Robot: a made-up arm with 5 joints.
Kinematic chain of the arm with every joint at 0, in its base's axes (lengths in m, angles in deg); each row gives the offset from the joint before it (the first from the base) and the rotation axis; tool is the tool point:
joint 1: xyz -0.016 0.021 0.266 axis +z
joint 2: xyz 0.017 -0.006 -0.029 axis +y
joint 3: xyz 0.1 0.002 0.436 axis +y
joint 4: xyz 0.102 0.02 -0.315 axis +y
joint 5: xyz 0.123 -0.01 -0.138 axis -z
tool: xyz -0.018 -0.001 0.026
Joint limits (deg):
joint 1: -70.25..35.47
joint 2: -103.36..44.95
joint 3: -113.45..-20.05
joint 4: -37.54..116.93
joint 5: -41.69..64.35
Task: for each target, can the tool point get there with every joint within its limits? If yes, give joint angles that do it. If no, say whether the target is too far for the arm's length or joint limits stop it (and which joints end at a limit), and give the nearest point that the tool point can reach.
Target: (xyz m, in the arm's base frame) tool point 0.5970 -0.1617 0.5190
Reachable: yes | joints -16.88 11.40 -80.68 67.98 -5.79
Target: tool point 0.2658 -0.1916 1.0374
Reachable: yes | joints -36.26 -12.26 -102.16 12.04 -33.40
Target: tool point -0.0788 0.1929 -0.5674
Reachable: no: joint limits stop it (at a limit: joint 1, joint 2, joint 3, joint 5) | nearest point 0.2095 0.2084 -0.0007 | short by 0.636 m
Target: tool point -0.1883 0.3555 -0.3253
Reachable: no: joint limits stop it (at a limit: joint 1, joint 2, joint 3, joint 5) | nearest point 0.1908 0.1951 0.0115 | short by 0.532 m
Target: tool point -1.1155 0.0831 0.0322
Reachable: no: too far | nearest point -0.8543 0.0683 0.3448 | short by 0.408 m
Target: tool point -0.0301 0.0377 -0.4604
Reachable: no: joint limits stop it (at a limit: joint 1, joint 2, joint 3, joint 5) | nearest point 0.1949 0.1980 0.0084 | short by 0.544 m
